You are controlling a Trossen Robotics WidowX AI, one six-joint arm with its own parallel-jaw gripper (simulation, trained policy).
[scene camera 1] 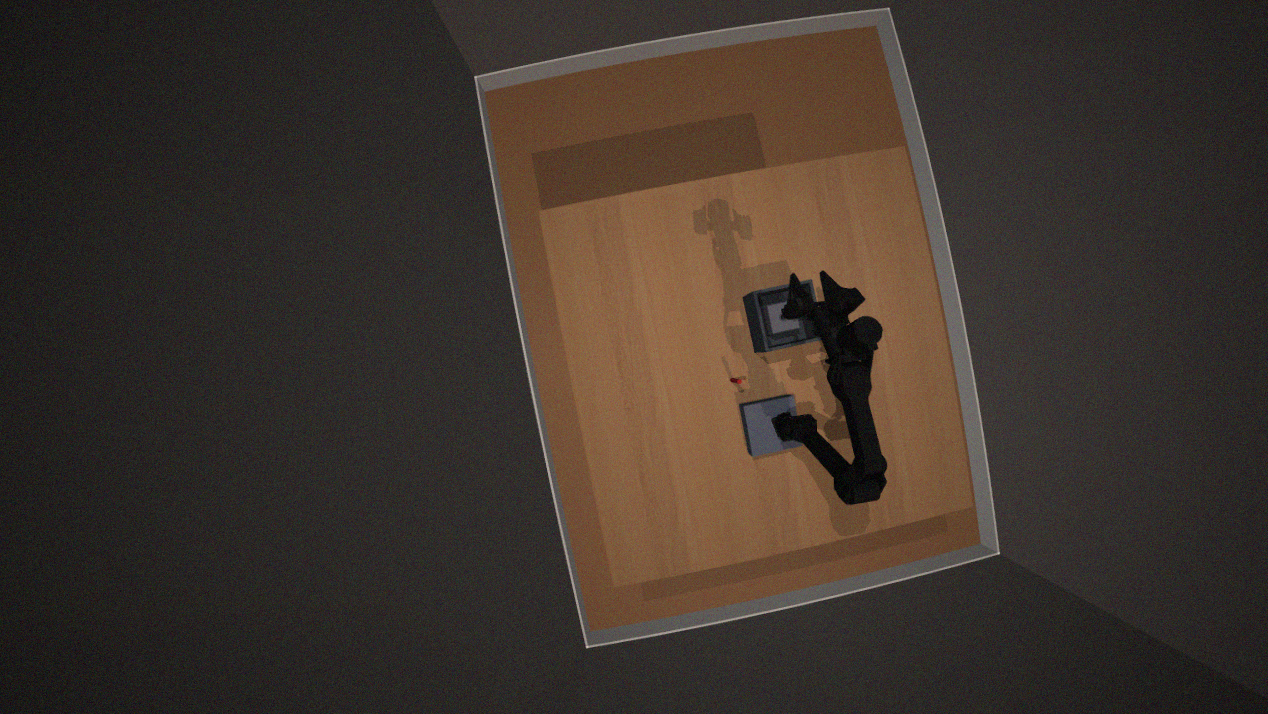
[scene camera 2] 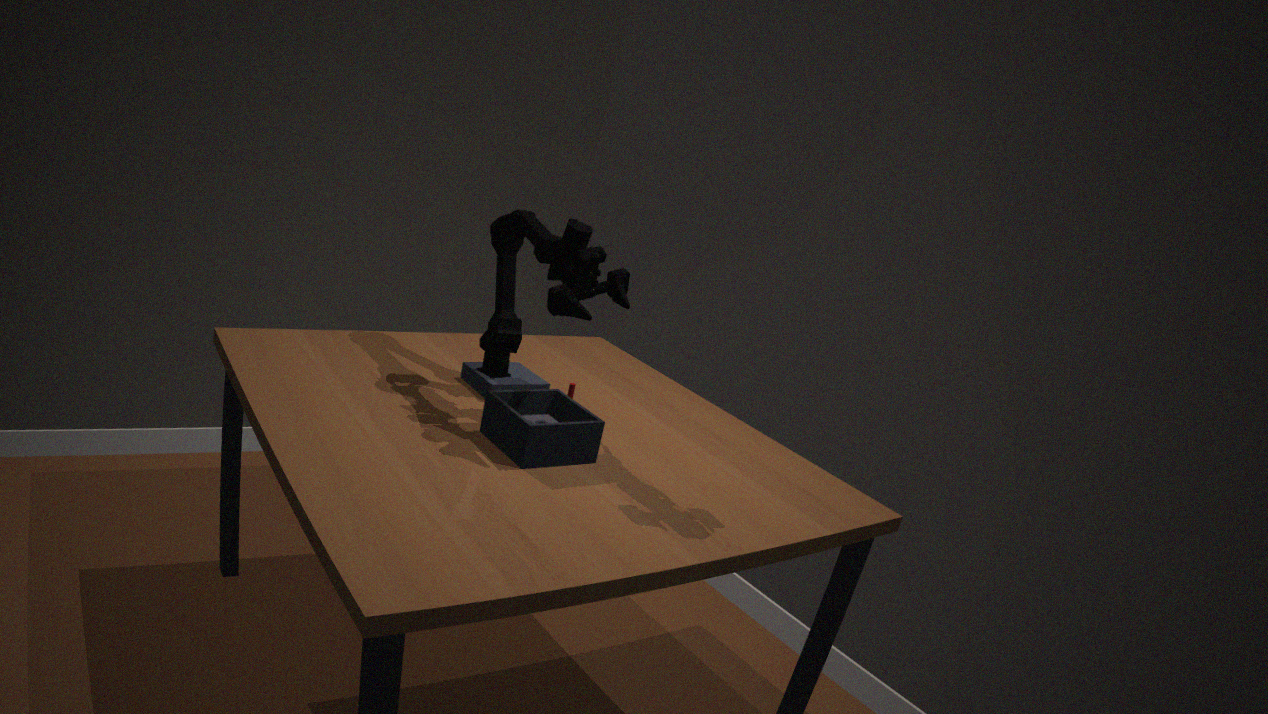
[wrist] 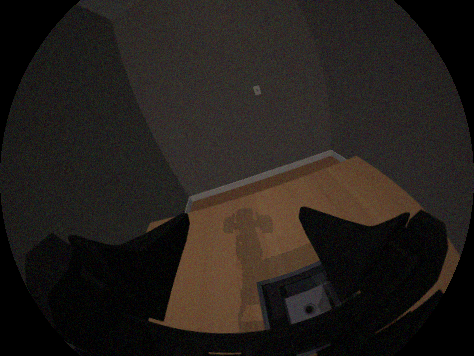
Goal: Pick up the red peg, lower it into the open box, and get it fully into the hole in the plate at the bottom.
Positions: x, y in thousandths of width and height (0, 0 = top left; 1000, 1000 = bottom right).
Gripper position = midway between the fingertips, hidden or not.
I see my gripper (scene camera 2: 481, 439), a dark box (scene camera 2: 454, 616) and a light plate (wrist: 668, 838).
The dark box shows as well in scene camera 1 (scene camera 1: 595, 424). My gripper is seen too in scene camera 1 (scene camera 1: 637, 382) and in the wrist view (wrist: 520, 611).
